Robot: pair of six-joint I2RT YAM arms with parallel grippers.
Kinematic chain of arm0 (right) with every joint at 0, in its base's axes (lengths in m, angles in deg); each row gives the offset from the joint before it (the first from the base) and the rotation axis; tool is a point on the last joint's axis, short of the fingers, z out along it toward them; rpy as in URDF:
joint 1: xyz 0 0 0.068 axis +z
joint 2: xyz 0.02 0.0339 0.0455 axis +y
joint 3: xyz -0.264 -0.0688 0 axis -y
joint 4: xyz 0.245 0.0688 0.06 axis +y
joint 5: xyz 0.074 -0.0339 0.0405 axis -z
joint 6: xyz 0.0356 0 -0.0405 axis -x
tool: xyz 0 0 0 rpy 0 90 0
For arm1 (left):
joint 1: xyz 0 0 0.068 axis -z
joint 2: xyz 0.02 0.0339 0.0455 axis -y
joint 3: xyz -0.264 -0.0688 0 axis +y
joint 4: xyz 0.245 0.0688 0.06 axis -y
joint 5: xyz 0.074 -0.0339 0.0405 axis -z
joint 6: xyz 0.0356 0 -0.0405 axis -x
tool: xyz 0 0 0 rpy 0 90 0
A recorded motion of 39 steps. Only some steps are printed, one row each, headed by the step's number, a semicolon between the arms.
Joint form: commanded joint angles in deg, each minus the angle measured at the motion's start. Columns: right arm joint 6, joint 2, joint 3, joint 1, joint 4, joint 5; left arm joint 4, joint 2, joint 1, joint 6, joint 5, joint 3.
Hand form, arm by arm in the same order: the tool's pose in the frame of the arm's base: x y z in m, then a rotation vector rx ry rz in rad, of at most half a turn. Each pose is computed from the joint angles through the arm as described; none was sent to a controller.
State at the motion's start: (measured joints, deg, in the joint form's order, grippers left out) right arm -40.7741 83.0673 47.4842 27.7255 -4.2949 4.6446; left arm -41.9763 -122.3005 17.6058 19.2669 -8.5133 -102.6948
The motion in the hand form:
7: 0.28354 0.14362 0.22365 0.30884 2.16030 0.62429; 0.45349 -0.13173 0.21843 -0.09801 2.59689 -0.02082
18: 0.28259 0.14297 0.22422 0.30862 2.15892 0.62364; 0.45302 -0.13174 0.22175 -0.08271 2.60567 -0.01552
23: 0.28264 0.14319 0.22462 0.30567 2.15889 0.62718; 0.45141 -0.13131 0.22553 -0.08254 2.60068 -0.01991
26: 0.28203 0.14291 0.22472 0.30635 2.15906 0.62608; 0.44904 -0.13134 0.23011 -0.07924 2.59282 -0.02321
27: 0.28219 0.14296 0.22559 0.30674 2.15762 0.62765; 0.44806 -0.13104 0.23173 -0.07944 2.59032 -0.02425
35: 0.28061 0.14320 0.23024 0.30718 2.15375 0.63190; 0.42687 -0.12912 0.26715 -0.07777 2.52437 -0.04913
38: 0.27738 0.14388 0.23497 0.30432 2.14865 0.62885; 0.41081 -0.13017 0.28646 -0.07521 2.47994 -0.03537
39: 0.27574 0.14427 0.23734 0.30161 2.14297 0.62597; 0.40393 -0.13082 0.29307 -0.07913 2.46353 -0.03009
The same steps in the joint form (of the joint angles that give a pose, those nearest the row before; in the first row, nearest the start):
7: -0.48 0.57 0.21 -0.39 -0.28 -0.45; 0.28 -1.35 -0.74 -0.46 -0.36 -2.59
18: -0.43 0.25 0.05 -0.41 -0.19 -0.42; -1.07 -1.36 -0.73 -1.07 -0.28 -3.48
23: -0.39 0.24 0.11 -0.40 -0.19 -0.60; -1.18 -0.76 -0.73 -1.07 -0.18 -3.31
26: -0.40 0.08 0.01 -0.39 -0.10 -0.54; -1.18 0.06 -0.64 -1.16 -0.19 -2.97
27: -0.43 0.03 0.14 -0.40 -0.01 -0.57; -1.18 0.39 -0.64 -1.16 -0.19 -2.79
35: -0.61 -0.70 0.55 -0.22 0.88 -0.48; -1.07 7.14 -0.06 -0.99 -0.56 0.19
38: -0.61 -1.70 0.75 0.23 1.86 0.09; -0.92 11.39 0.87 -0.90 -2.32 2.38
39: -0.51 -2.21 0.79 0.48 2.15 0.49; -0.84 13.08 1.31 -0.61 -3.11 3.39

